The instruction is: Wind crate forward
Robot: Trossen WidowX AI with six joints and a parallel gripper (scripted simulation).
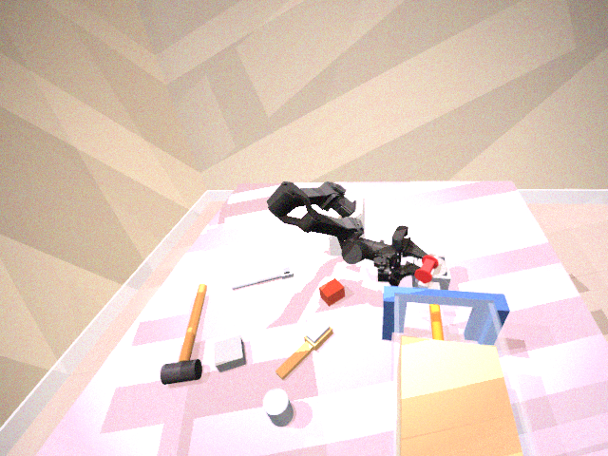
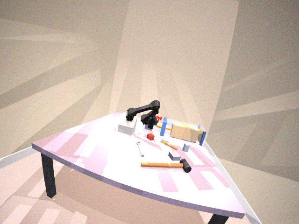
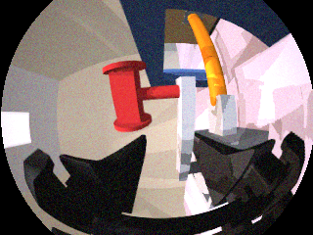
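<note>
The crank handle lies 1 cm ahead of my gripper tip, 1 cm to the right of it and 1 cm below it. From my gripper tip the other things lie so: grey winch (7 cm behind, 1 cm to the left, 10 cm below); frame (11 cm ahead, 1 cm to the left, 3 cm below); red knob (4 cm ahead, 2 cm to the right, 2 cm above).
</note>
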